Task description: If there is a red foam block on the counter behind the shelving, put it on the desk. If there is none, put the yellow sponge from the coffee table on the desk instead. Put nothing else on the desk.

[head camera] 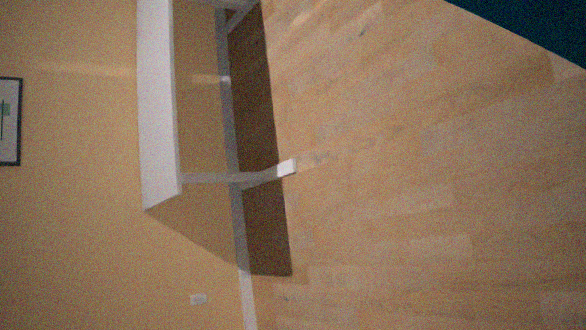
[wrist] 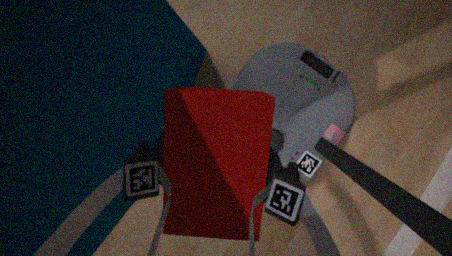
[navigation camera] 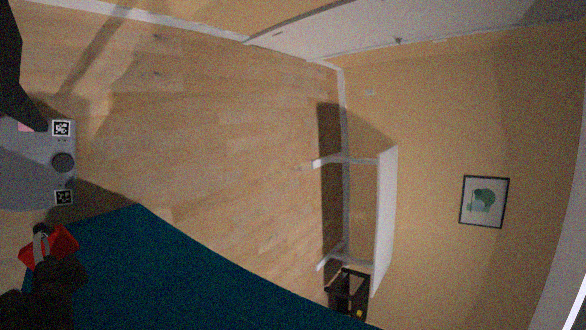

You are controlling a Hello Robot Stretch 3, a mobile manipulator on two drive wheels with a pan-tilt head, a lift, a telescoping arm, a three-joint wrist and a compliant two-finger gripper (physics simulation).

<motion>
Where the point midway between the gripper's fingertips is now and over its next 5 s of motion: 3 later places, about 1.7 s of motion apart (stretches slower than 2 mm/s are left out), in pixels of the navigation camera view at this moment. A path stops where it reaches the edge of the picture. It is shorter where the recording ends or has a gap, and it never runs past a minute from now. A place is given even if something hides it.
My gripper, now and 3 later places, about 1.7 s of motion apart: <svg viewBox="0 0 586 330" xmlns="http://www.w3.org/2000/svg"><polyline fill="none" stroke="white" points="54,243 116,231 175,220 201,215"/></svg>
</motion>
